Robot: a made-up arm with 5 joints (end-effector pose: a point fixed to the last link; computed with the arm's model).
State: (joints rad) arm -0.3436 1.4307 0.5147 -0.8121 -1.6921
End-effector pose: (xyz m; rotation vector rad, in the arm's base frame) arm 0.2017 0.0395 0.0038 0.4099 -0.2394 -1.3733
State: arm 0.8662 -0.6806 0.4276 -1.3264 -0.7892
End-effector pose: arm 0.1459 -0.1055 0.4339 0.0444 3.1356 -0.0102
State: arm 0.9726 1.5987 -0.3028 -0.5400 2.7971
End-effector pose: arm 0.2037 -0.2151 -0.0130 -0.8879 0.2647 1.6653
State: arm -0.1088 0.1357 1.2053 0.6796 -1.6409
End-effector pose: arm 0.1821 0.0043 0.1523 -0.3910 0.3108 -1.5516
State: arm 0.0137 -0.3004 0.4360 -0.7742 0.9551
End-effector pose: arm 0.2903 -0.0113 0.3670 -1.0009 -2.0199 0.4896
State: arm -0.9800 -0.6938 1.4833 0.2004 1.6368
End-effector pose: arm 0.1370 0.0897 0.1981 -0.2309 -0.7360 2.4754
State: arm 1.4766 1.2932 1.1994 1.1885 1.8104
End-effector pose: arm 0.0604 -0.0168 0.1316 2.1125 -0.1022 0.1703
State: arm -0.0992 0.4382 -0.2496 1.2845 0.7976
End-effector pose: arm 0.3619 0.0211 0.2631 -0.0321 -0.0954 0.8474
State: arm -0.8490 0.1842 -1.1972 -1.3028 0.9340
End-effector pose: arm 0.1728 0.1077 0.5217 0.0464 2.5548 0.7613
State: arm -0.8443 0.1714 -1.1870 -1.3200 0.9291
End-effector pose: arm 0.1715 0.1052 0.5221 0.0458 2.5351 0.7744
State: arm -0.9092 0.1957 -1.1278 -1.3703 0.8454
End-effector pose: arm 0.1743 0.1245 0.5141 -0.1440 2.5580 0.7392
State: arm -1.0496 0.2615 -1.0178 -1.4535 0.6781
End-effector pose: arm 0.1729 0.1680 0.4933 -0.5506 2.5820 0.6501
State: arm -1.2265 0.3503 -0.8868 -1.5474 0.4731
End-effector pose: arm 0.1547 0.2203 0.4606 -1.0716 2.5273 0.5292
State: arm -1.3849 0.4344 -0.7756 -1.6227 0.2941
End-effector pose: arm 0.1243 0.2601 0.4262 -1.5337 2.3941 0.4121
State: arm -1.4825 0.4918 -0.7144 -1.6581 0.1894
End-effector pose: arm 0.1000 0.2801 0.4029 -1.8092 2.2794 0.3297
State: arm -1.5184 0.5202 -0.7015 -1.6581 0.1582
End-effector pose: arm 0.0903 0.2874 0.3938 -1.9061 2.2427 0.2891
